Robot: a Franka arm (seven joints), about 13 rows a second.
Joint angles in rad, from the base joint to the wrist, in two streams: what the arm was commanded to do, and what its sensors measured. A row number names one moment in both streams.
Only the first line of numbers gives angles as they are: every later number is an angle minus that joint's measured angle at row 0.
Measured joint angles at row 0:
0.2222, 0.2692, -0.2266, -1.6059, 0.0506, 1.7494, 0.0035
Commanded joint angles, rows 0 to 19:
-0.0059, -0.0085, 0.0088, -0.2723, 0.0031, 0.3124, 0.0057
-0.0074, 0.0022, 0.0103, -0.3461, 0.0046, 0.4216, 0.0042
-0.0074, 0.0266, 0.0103, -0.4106, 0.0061, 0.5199, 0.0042
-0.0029, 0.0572, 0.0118, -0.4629, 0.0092, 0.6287, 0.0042
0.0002, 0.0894, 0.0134, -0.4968, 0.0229, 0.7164, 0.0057
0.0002, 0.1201, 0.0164, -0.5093, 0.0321, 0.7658, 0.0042
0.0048, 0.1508, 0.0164, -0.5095, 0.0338, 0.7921, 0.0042
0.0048, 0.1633, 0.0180, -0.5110, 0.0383, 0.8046, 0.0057
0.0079, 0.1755, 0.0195, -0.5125, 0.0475, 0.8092, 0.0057
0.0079, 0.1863, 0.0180, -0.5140, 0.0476, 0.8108, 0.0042
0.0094, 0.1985, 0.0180, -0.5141, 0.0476, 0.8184, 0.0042
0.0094, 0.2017, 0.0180, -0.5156, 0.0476, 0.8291, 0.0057
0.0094, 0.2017, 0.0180, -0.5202, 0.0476, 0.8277, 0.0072
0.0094, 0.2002, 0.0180, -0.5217, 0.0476, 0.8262, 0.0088
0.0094, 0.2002, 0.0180, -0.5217, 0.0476, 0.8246, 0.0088
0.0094, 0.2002, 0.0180, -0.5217, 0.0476, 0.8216, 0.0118
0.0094, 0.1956, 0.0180, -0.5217, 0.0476, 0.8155, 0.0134
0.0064, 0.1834, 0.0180, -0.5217, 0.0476, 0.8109, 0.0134
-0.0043, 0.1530, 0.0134, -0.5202, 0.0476, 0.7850, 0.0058
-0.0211, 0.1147, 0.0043, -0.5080, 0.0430, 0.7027, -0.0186
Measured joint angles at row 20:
0.0048, 0.1966, 0.0114, -0.5032, 0.0373, 0.7988, 0.0010
